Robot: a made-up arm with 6 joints.
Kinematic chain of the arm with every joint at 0, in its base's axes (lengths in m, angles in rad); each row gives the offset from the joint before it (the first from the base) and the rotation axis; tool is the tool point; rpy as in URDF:
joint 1: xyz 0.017 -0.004 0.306 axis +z
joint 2: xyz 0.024 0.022 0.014 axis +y
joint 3: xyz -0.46 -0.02 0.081 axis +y
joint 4: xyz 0.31 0.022 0.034 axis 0.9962 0 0.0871
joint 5: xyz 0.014 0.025 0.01 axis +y
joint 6: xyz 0.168 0.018 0.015 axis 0.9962 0 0.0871
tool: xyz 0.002 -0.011 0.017 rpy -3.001 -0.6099 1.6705
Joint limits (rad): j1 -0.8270..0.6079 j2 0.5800..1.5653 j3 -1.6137..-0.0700 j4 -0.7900..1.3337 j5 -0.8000..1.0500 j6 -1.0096..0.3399
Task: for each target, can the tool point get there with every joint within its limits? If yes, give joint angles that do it. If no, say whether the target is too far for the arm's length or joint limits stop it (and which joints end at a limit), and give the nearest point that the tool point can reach.
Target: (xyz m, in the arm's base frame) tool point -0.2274 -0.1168 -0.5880
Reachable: no: joint limits stop it (at a limit: joint 1, joint 2, joint 3, joint 4) | nearest point 0.0954 -0.0729 0.2927 | short by 0.939 m
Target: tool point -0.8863 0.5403 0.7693
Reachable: no: too far | nearest point -0.2179 0.1375 1.0913 | short by 0.844 m
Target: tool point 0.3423 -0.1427 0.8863
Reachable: yes | joints -0.5235 1.0530 -1.1534 0.9369 0.1457 -0.0443
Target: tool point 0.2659 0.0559 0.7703
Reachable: yes | joints -0.2501 0.8037 -0.8975 0.9049 0.7378 -0.2642
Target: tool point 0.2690 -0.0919 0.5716
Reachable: yes | joints -0.3636 0.8907 -0.2965 0.6702 -0.2822 -0.3790
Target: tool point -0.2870 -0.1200 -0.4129
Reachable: no: joint limits stop it (at a limit: joint 1, joint 2, joint 3, joint 4) | nearest point 0.0765 -0.0746 0.3011 | short by 0.802 m
